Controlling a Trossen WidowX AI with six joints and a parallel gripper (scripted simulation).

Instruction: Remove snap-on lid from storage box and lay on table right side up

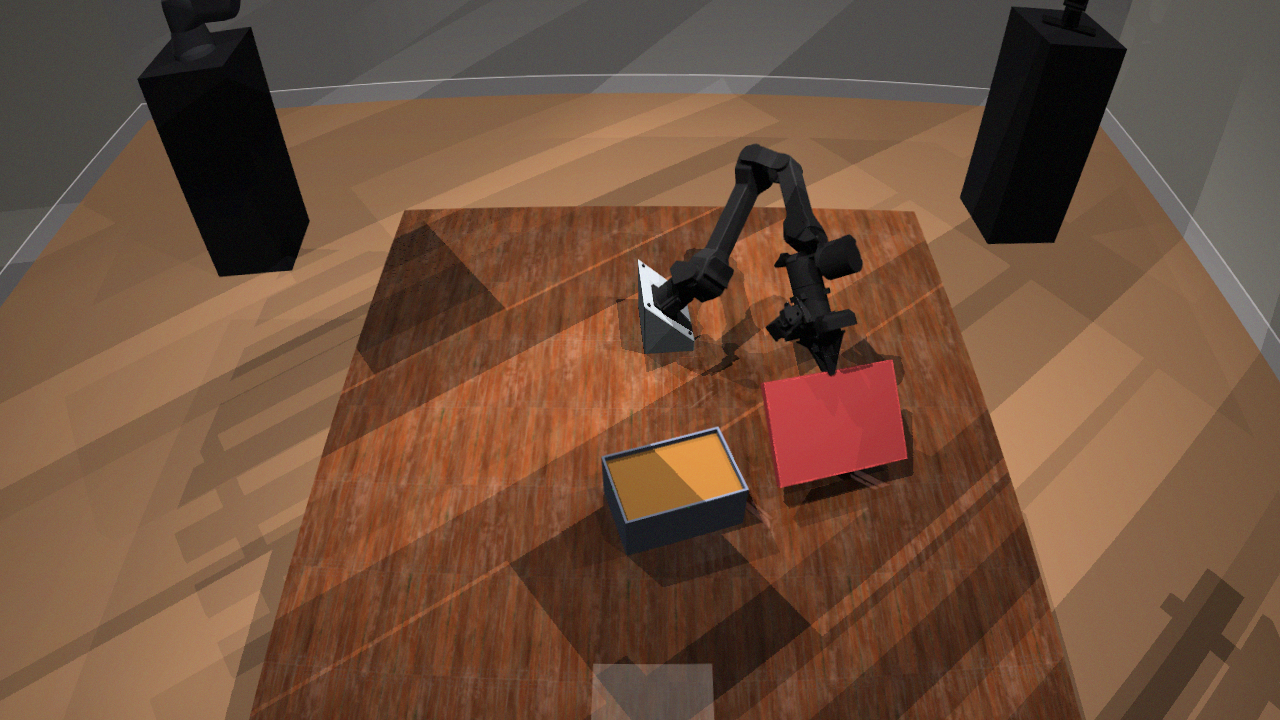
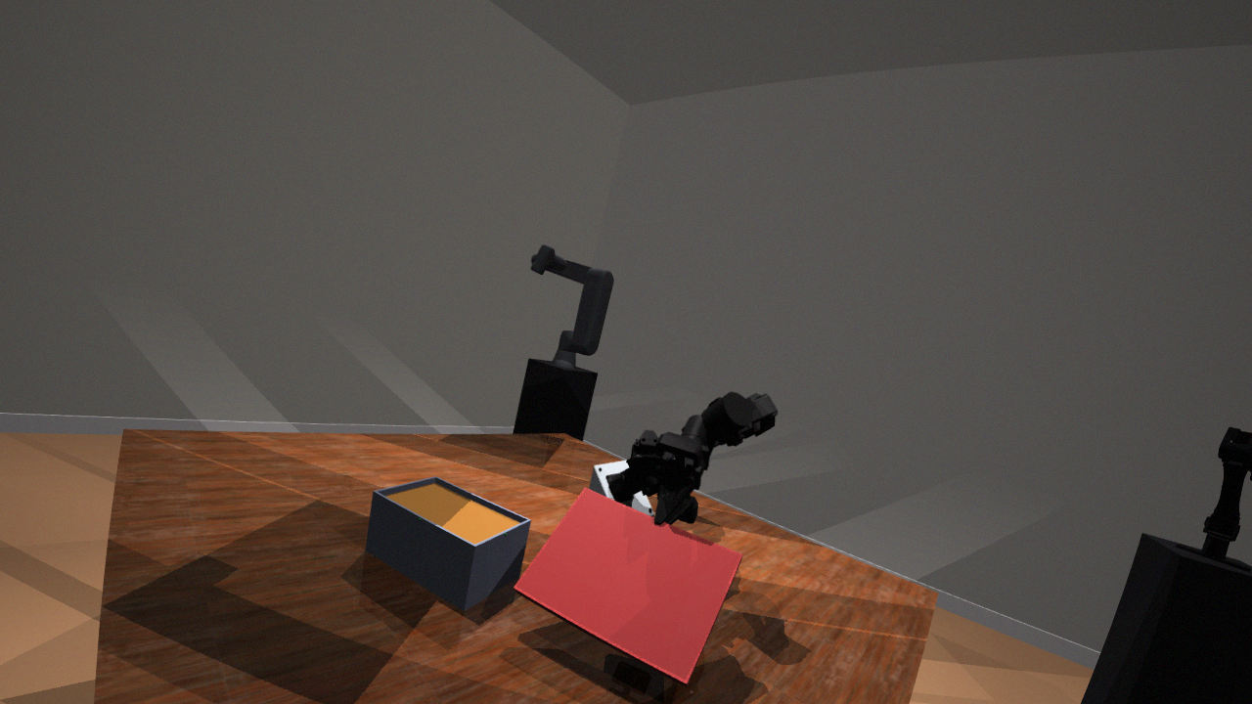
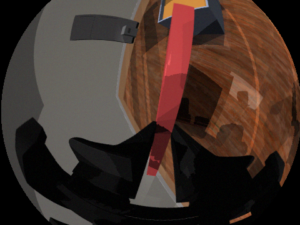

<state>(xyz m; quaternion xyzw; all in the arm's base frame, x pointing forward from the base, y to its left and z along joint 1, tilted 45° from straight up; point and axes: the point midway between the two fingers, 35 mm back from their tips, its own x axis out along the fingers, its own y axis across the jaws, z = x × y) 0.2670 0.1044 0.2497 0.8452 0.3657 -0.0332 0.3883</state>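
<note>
Now: gripper tip 6 cm short of the red lid, 5 cm above it and 1 cm to the right of it. From my gripper tip the other things lie so: storage box (28 cm to the right, 13 cm ahead, 12 cm below).
</note>
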